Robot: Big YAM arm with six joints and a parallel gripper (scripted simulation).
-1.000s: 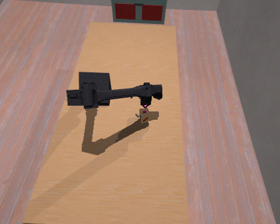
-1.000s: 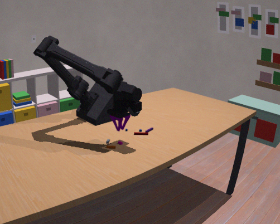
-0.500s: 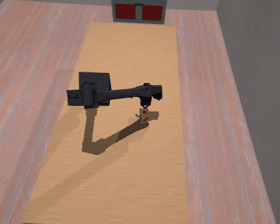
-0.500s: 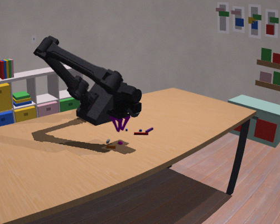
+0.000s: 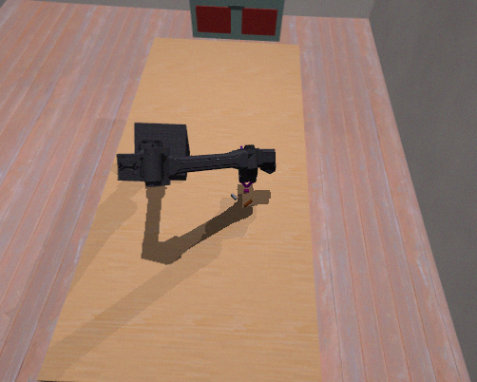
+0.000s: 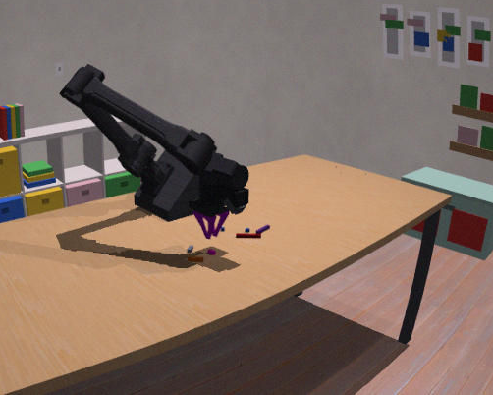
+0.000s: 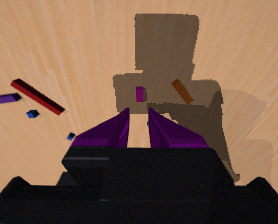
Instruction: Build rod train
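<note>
The magenta rod is 5 cm below my hand. Also, from my hand: red rod 15 cm to the left, 5 cm below, 1 cm behind; orange rod 6 cm to the right, 5 cm below, 1 cm ahead; grey rod 5 cm below, 5 cm behind, 3 cm to the right.
</note>
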